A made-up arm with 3 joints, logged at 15 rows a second.
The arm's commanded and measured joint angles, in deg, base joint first. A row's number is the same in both.
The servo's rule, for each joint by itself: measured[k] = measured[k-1] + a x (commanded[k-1-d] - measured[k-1]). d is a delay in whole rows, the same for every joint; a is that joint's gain. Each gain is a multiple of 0.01, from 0.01 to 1. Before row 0 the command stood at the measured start. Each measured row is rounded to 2 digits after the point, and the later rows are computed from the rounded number. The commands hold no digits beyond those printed.
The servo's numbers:
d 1
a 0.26 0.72 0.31
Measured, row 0: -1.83 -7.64 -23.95
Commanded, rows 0 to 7: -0.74 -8.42 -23.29; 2.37 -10.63 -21.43; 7.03 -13.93 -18.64; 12.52 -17.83 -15.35; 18.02 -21.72 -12.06; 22.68 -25.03 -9.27; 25.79 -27.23 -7.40; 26.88 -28.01 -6.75
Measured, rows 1 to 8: -1.83 -7.64 -23.95; -1.55 -8.20 -23.75; -0.53 -9.95 -23.03; 1.44 -12.82 -21.67; 4.32 -16.43 -19.71; 7.88 -20.24 -17.34; 11.73 -23.69 -14.84; 15.39 -26.24 -12.53
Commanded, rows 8 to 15: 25.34 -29.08 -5.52; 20.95 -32.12 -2.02; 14.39 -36.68 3.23; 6.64 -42.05 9.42; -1.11 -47.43 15.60; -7.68 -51.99 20.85; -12.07 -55.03 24.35; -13.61 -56.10 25.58
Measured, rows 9 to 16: 18.38 -27.51 -10.74; 20.19 -28.64 -9.12; 20.39 -31.15 -6.92; 18.83 -35.13 -3.77; 15.66 -40.11 0.32; 11.30 -45.38 5.06; 6.37 -50.14 9.95; 1.58 -53.66 14.41
